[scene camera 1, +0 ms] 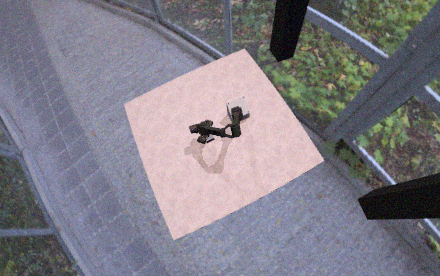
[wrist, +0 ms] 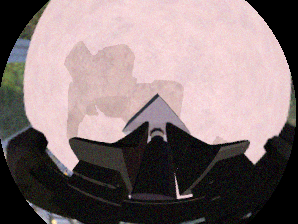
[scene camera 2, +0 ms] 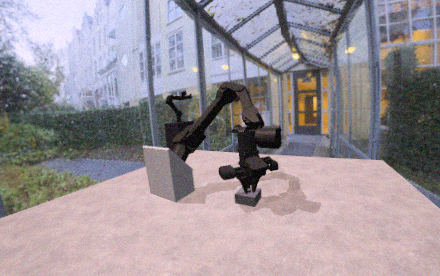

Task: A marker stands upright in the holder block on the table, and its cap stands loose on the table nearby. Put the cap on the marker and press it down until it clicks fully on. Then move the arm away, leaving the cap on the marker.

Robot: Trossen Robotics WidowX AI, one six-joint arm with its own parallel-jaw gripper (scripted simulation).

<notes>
In view: my gripper point(scene camera 2: 249, 192) and a dark marker cap point(wrist: 155, 181).
My gripper also shows in the wrist view point(wrist: 157, 125).
</notes>
